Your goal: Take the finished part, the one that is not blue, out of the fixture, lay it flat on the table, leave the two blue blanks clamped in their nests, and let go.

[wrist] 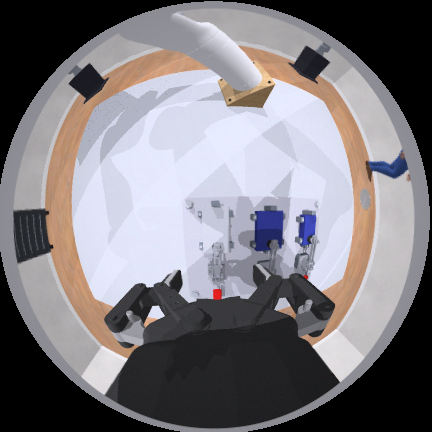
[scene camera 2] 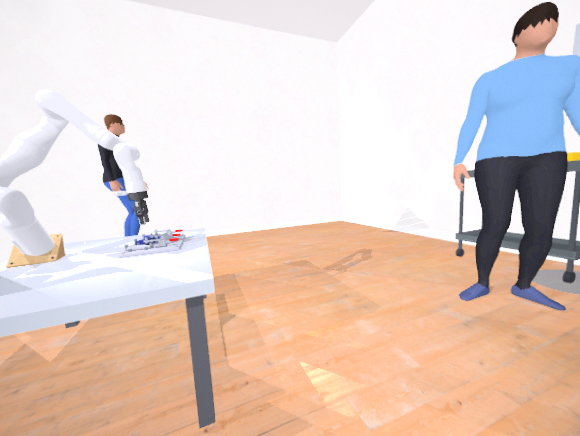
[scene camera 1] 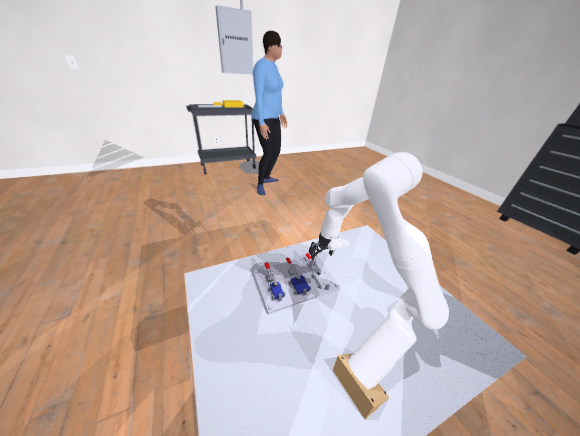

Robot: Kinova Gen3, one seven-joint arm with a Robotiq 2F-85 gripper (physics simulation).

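Frame: origin at the arm's base, x right, y ahead, z up, level; millimetres.
Where they show: gripper, between the fingertips: (wrist: pixel 216 275) (scene camera 2: pixel 145 223) (scene camera 1: pixel 321 257); arm's base, origin of its link: (wrist: pixel 245 79) (scene camera 2: pixel 40 246) (scene camera 1: pixel 360 372).
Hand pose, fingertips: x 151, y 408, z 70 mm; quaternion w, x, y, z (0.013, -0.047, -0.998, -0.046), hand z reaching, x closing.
Observation:
Each offset is from my fingertips to the centre of the thing. "pt": to the spot under its first point. Level surfaces: height alone.
The finished part {dx -8, dy -35, dz -106 mm} (wrist: pixel 215 225), pale and close in colour to the base, lies in the left nest of the fixture (scene camera 1: pixel 287 301) (wrist: pixel 192 230) in the wrist view. Its clamp {pt dx -2, dy +37, dz -79 mm} (wrist: pixel 217 270) reaches to its lower end; whether it presses cannot be told. The clamp's red handle {dx +9, dy +93, dz -91 mm} (scene camera 1: pixel 308 256) (wrist: pixel 217 294) shows. The larger blue blank {dx -117, dy -15, dz -103 mm} (scene camera 1: pixel 300 284) (wrist: pixel 269 227) and the smaller blue blank {dx -225, dy +4, dz -101 mm} (scene camera 1: pixel 276 290) (wrist: pixel 307 227) sit in their nests, with clamp heads over them. My gripper (scene camera 1: pixel 322 251) (scene camera 2: pixel 143 221) (wrist: pixel 216 275) is open and empty, above the handle end of the pale part's clamp.
The fixture stands on the white table {dz -132 mm} (scene camera 1: pixel 225 390) (scene camera 2: pixel 190 270) (wrist: pixel 125 175). The arm's wooden base block (scene camera 1: pixel 361 390) (wrist: pixel 247 97) is across the table. A person in blue (scene camera 1: pixel 268 90) (scene camera 2: pixel 520 110) and a cart (scene camera 1: pixel 225 155) stand off the table.

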